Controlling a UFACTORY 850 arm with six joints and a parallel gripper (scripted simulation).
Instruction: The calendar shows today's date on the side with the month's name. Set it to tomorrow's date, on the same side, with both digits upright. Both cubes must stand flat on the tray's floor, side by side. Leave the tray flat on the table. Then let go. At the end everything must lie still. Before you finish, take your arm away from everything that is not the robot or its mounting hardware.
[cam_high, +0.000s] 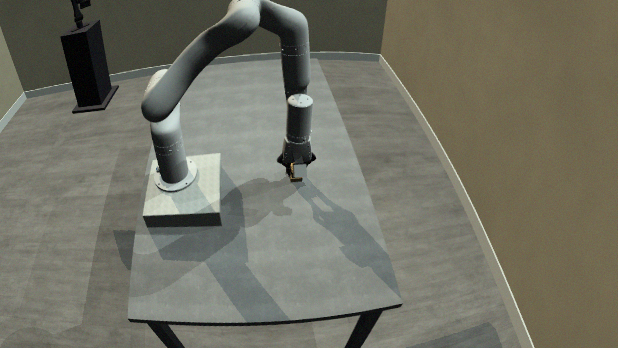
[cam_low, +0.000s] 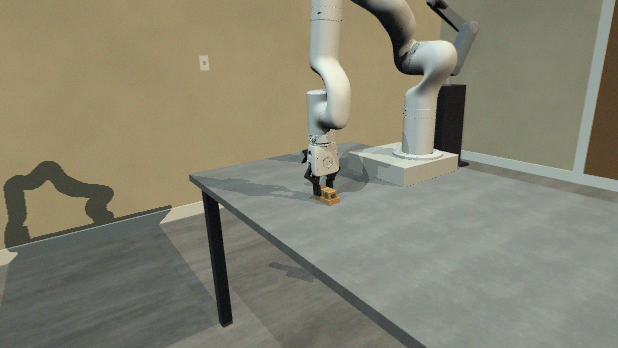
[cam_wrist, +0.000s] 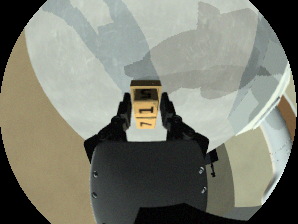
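The small wooden calendar tray is 2 cm to the left of my hand and 3 cm below it.
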